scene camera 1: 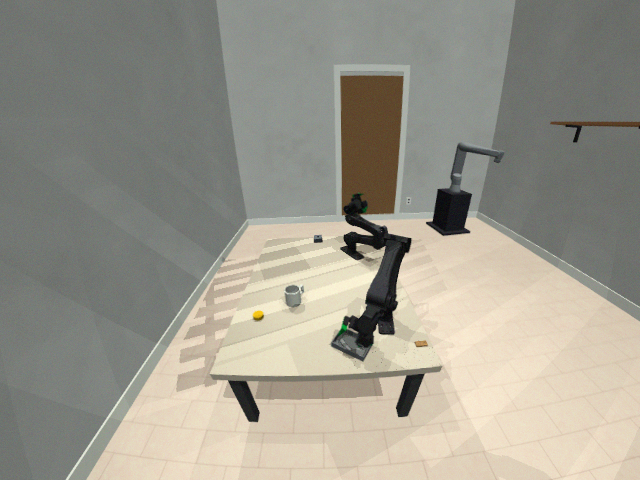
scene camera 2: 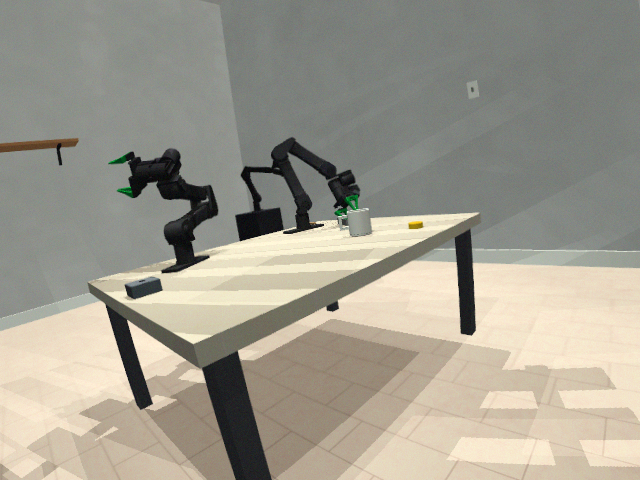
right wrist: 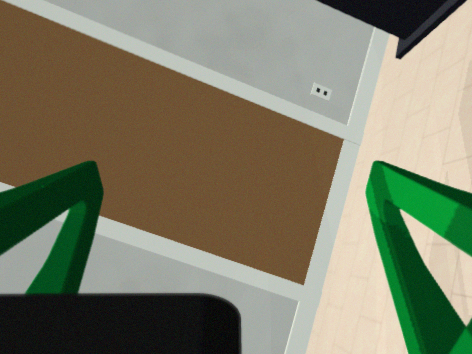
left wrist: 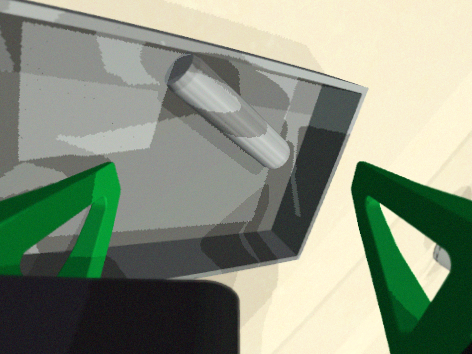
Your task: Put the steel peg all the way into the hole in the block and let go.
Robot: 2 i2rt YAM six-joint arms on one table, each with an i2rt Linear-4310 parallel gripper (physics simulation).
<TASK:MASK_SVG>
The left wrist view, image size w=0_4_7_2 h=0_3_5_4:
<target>my left gripper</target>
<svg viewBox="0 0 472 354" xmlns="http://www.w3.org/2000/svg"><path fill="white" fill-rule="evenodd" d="M0 201L0 354L240 354L240 299L238 294L229 286L220 282L201 279L100 278L121 191L113 162L103 163L51 185ZM91 205L77 242L57 277L23 276L20 270L20 262L25 251ZM358 161L351 184L351 194L390 354L472 354L472 200L420 184L368 162ZM380 204L448 253L451 269L432 301L429 300L401 254Z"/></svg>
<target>steel peg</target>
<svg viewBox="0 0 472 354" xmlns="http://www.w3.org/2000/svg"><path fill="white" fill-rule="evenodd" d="M171 64L165 75L164 81L170 91L261 165L270 169L281 167L290 155L287 142L201 57L192 52L185 52Z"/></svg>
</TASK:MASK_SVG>
